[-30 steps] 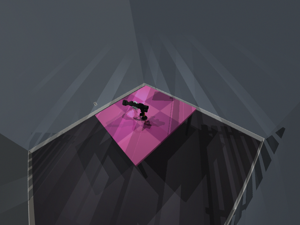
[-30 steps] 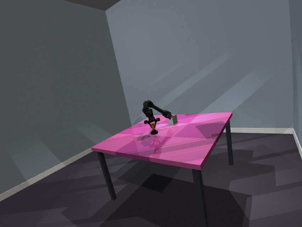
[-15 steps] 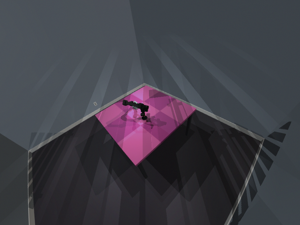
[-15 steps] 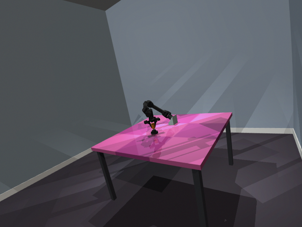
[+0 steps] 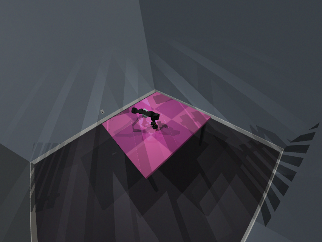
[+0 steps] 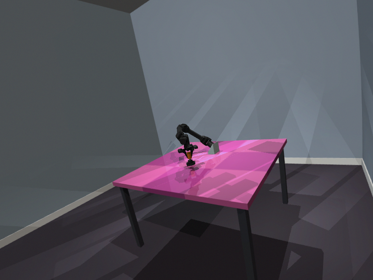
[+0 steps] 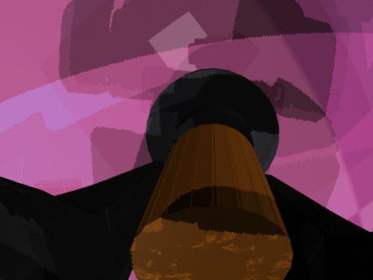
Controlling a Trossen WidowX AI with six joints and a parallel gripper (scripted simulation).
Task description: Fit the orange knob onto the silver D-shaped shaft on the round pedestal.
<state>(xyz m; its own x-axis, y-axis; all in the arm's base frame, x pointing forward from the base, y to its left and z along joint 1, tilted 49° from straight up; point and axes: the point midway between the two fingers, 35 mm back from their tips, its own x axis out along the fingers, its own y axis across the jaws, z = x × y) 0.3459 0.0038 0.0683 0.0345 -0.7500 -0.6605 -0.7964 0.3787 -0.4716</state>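
Right now the orange knob is 3 cm above my gripper tip. The rest, counted from my gripper tip: round black pedestal: 4 cm below.
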